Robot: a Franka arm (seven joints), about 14 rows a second.
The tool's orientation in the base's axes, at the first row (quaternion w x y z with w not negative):
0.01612 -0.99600 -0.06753 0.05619
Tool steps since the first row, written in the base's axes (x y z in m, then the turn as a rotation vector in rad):
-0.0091 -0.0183 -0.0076 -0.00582 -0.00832 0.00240
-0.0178 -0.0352 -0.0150 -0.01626 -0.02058 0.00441
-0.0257 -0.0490 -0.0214 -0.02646 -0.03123 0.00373
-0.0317 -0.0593 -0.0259 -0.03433 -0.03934 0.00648
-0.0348 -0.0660 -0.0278 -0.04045 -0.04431 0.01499
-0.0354 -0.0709 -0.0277 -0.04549 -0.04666 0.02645
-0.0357 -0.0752 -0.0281 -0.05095 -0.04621 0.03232
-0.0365 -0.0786 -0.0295 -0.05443 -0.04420 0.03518
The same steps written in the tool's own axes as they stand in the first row. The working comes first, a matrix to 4 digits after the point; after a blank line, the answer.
The tool's axes in the first row as the columns of a matrix, in the base's axes (used below as rounded here):
0.9846 0.1327 -0.1141
0.1363 -0.9904 0.0245
-0.1098 -0.0397 -0.9932

-0.0106 0.0172 0.0081 -0.00713 0.00737 -0.00192
-0.0207 0.0331 0.0161 -0.01930 0.01805 -0.00303
-0.0296 0.0460 0.0230 -0.03072 0.02727 -0.00145
-0.0365 0.0556 0.0279 -0.03987 0.03415 -0.00348
-0.0402 0.0619 0.0300 -0.04751 0.03792 -0.01136
-0.0415 0.0666 0.0298 -0.05405 0.03913 -0.02222
-0.0423 0.0709 0.0301 -0.06001 0.03772 -0.02742
-0.0434 0.0742 0.0315 -0.06348 0.03516 -0.02981

